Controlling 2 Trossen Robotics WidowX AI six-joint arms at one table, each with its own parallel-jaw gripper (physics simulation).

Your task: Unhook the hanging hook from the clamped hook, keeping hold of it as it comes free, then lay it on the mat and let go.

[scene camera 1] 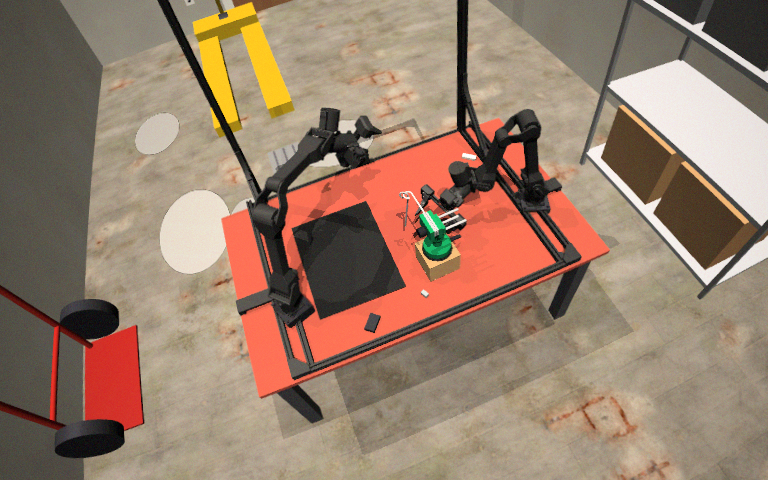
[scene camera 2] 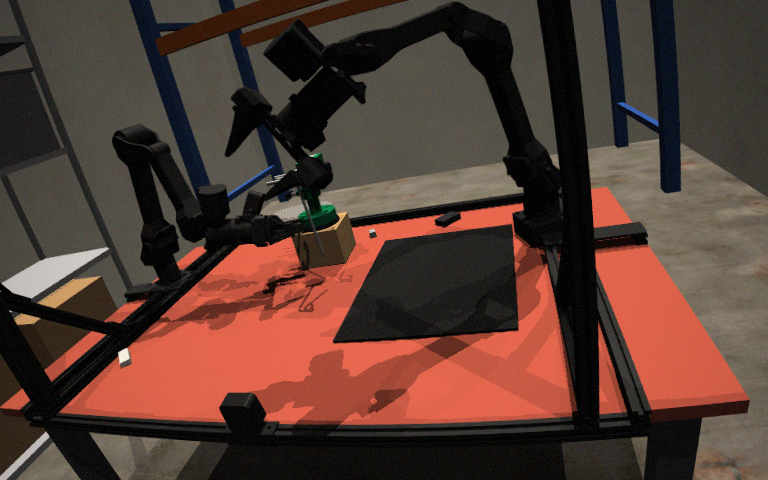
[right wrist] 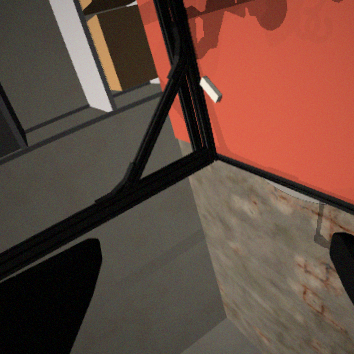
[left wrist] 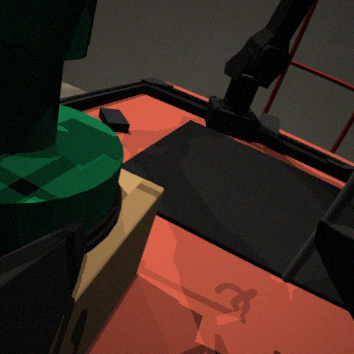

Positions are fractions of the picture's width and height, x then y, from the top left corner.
Scene:
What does the right gripper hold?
Nothing.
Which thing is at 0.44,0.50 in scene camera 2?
A wooden block.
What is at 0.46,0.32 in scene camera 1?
The right gripper.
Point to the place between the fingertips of the right gripper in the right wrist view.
At 0.61,0.70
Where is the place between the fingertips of the right gripper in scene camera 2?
At 0.32,0.37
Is the right gripper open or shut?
Open.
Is the left gripper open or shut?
Open.

